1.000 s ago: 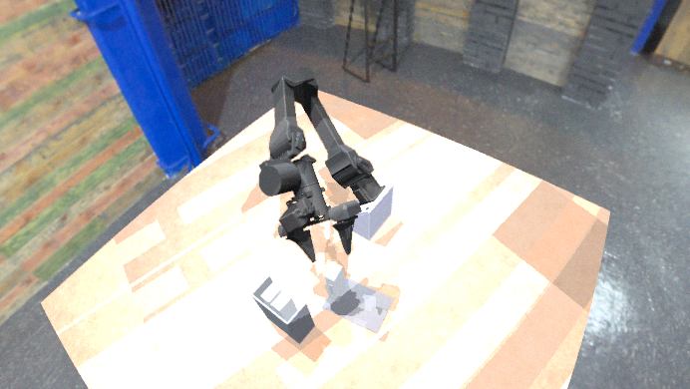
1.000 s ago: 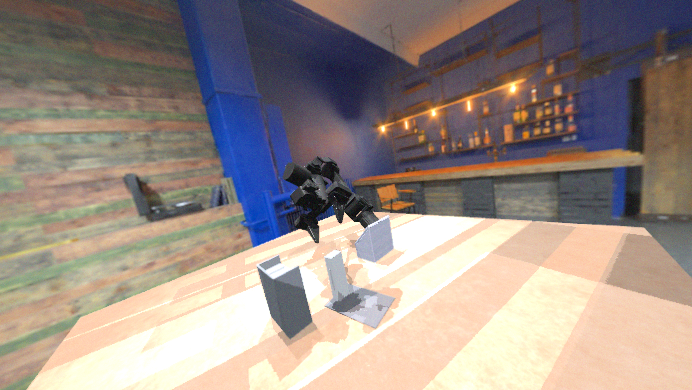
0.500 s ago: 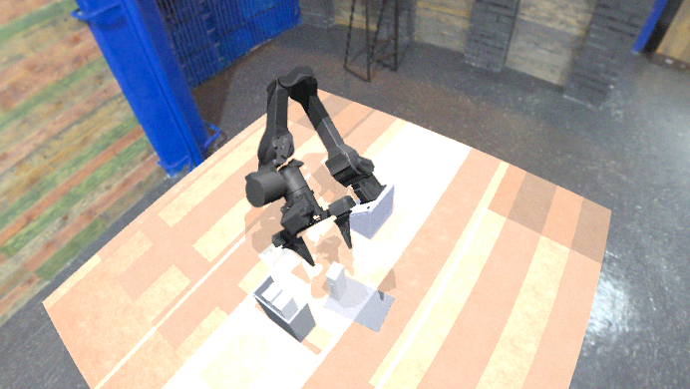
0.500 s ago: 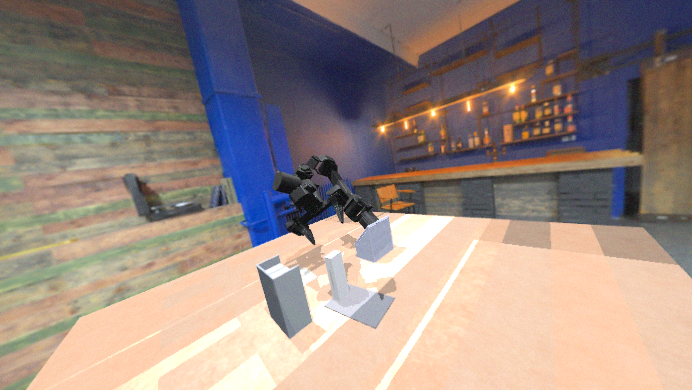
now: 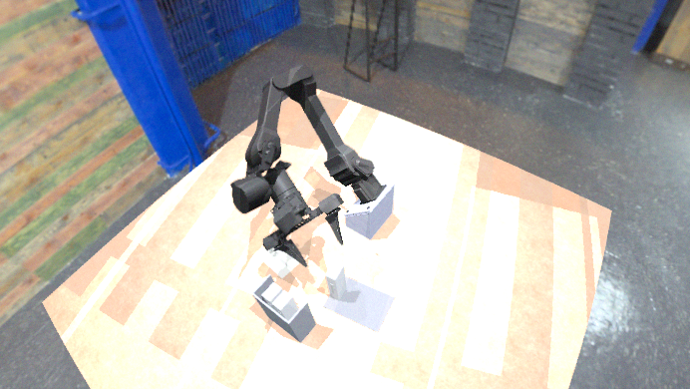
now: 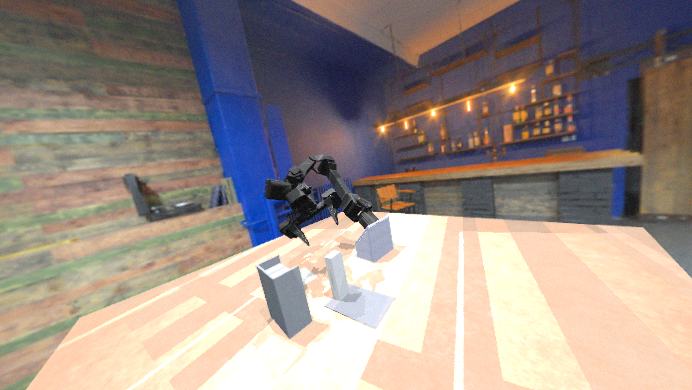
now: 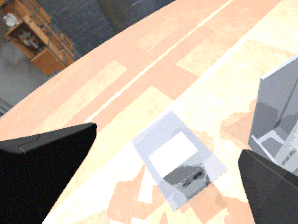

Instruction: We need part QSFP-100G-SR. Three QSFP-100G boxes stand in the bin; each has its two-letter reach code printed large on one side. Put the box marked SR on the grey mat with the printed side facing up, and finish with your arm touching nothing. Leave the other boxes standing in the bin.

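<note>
Now: the SR box 1 cm to the left of my gripper tip and 11 cm below it. From my gripper tip the other things lie so: grey mat: 1 cm behind, 8 cm to the left, 17 cm below; then flat white item: 18 cm to the right, 17 cm below.
</note>
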